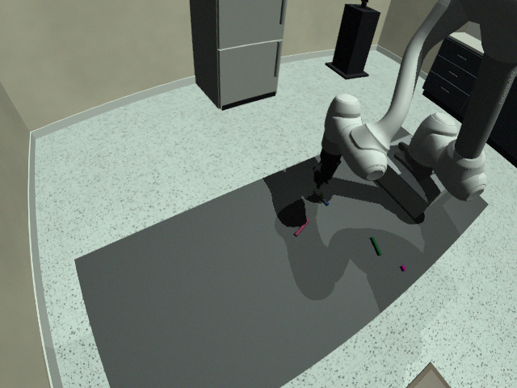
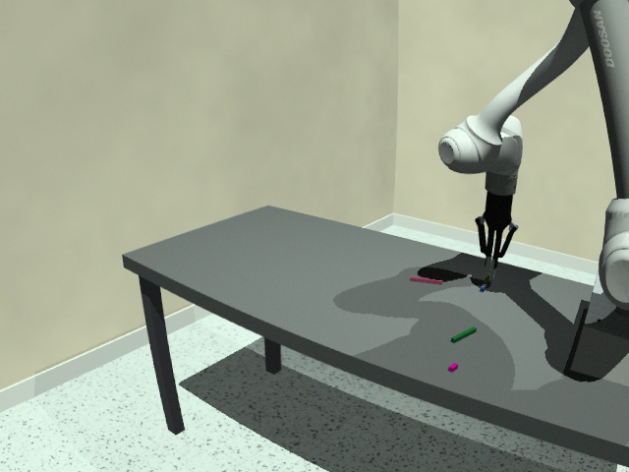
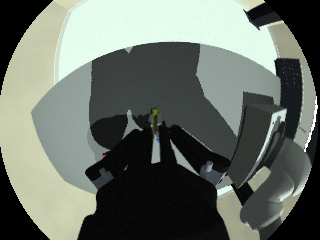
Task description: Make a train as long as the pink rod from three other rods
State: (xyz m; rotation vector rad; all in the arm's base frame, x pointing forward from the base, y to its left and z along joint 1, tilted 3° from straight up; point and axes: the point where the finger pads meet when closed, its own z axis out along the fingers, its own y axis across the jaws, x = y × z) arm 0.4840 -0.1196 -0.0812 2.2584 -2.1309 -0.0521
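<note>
My hand is 30 mm above the lime rod. Also, from my hand: blue rod 10 mm behind, 60 mm to the left, 40 mm below; then pink rod 150 mm ahead, 110 mm to the left, 40 mm below; then grey rod 40 mm to the left, 40 mm below.
</note>
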